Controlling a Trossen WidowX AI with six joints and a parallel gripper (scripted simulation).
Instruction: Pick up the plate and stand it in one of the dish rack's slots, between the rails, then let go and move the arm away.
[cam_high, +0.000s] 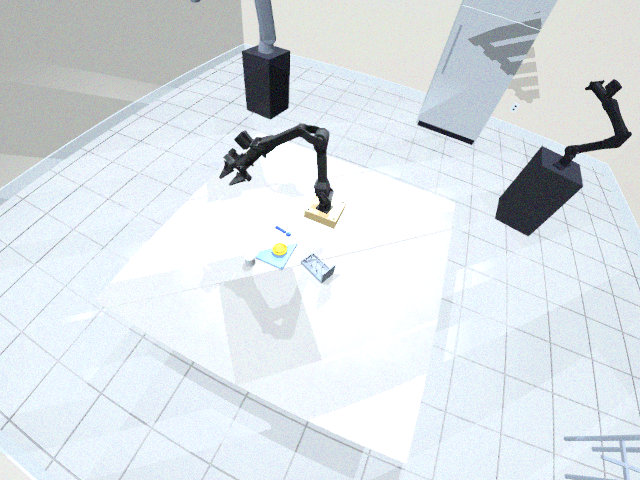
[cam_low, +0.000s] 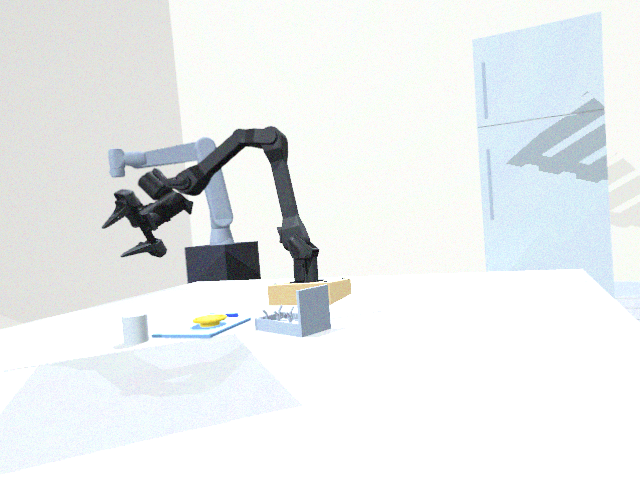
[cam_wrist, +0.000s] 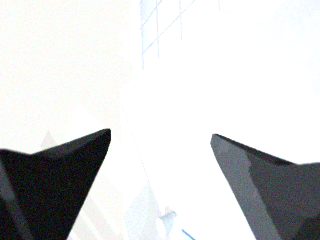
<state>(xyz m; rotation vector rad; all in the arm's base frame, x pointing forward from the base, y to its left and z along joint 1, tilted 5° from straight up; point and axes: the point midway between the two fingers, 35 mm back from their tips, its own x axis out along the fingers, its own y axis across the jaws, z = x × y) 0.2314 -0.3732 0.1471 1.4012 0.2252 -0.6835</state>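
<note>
The yellow plate is 60 mm ahead of my gripper tip, 350 mm to the left of it and 170 mm below it. From my gripper tip the other things lie so: white cup: 180 mm ahead, 280 mm to the left, 160 mm below; blue utensil: 40 mm behind, 300 mm to the left, 180 mm below; grey dish rack: 40 mm ahead, 530 mm to the left, 160 mm below.
</note>
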